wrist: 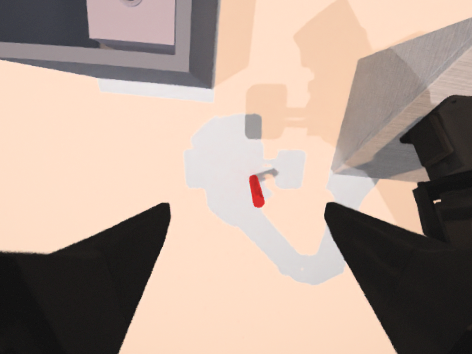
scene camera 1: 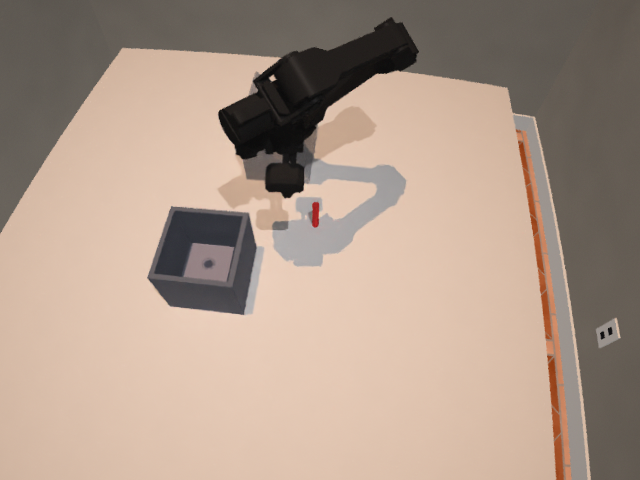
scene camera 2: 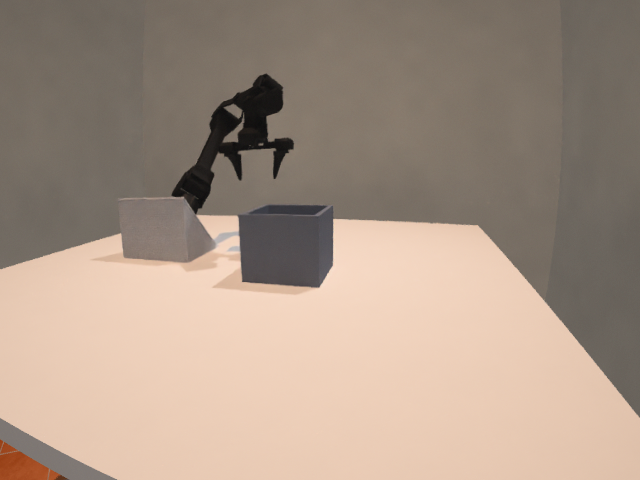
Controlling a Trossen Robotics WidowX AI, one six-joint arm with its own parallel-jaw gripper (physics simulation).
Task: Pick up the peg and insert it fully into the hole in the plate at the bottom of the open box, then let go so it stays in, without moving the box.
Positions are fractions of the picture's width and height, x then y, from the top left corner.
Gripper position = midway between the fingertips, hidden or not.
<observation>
My gripper shows in the wrist view (0.53, 0.59), in scene camera 1 (0.45, 0.37) and in scene camera 2 (0.40, 0.37). A dark box shows in the wrist view (0.12, 0.12), in scene camera 1 (0.29, 0.47) and in scene camera 2 (0.46, 0.51).
</observation>
